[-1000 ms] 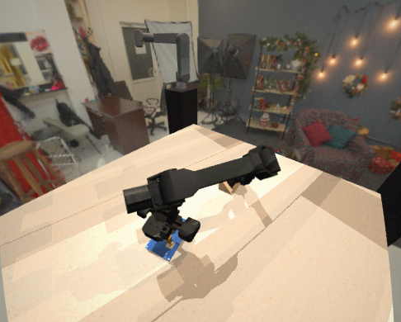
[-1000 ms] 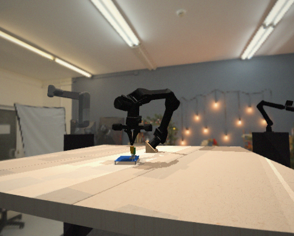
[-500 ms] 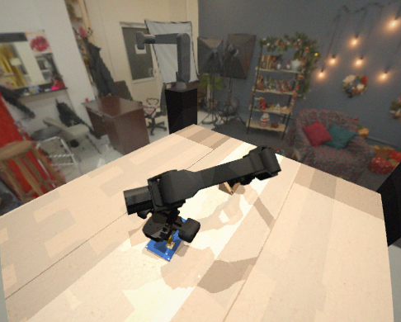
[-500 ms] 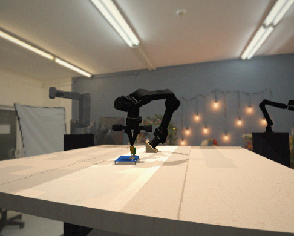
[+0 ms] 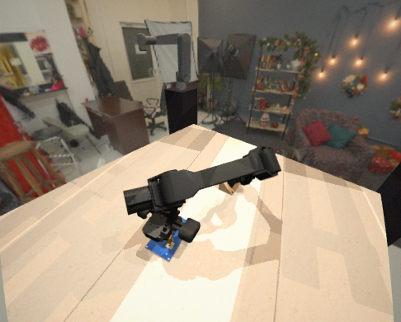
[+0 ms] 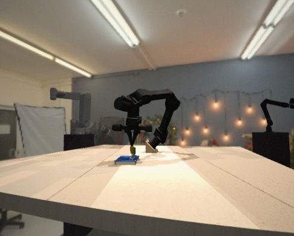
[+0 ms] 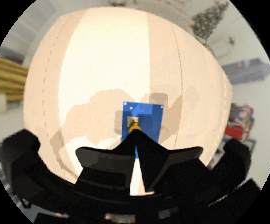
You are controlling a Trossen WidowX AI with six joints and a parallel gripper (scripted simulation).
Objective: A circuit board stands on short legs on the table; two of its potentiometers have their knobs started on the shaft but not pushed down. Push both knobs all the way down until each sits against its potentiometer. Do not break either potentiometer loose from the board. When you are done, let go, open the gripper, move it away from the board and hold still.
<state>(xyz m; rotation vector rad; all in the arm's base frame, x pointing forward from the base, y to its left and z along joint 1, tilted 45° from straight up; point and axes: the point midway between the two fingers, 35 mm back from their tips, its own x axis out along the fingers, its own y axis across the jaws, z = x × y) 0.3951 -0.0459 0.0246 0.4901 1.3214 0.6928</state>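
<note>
My gripper tip is 20 mm above the orange-yellow knob. Also, from my gripper tip: green knob (70 mm behind, 30 mm below, 10 mm to the right).
</note>
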